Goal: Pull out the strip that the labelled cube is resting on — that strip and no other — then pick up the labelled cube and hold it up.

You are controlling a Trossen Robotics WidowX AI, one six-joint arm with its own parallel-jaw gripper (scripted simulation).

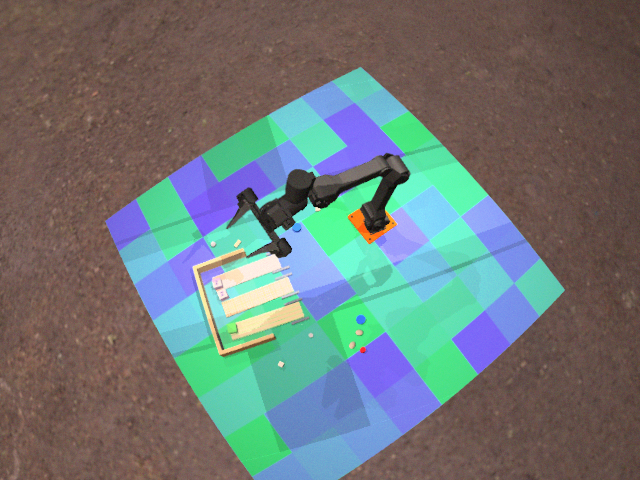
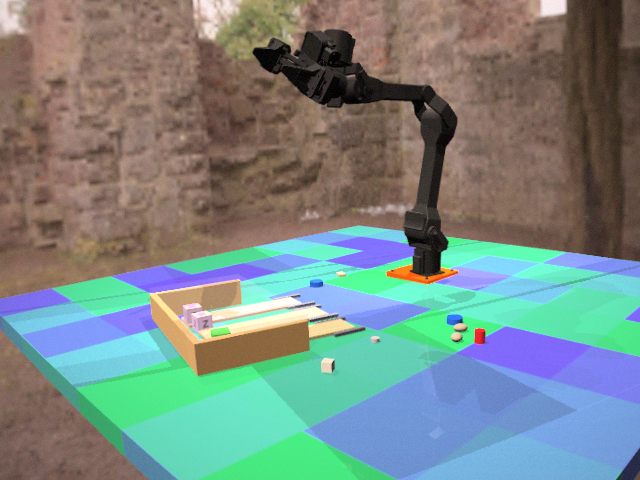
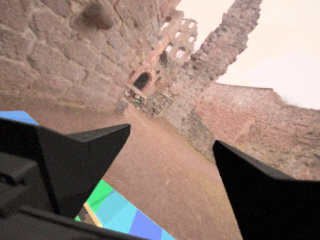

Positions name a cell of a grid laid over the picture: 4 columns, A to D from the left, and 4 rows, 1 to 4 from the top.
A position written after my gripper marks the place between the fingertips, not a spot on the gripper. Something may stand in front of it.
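Image 1 shows my gripper (image 1: B3). The gripper (image 2: B1) is visible in image 2 as well, and image 3 has the gripper (image 3: C3) too. State of the gripper: open, holding nothing.
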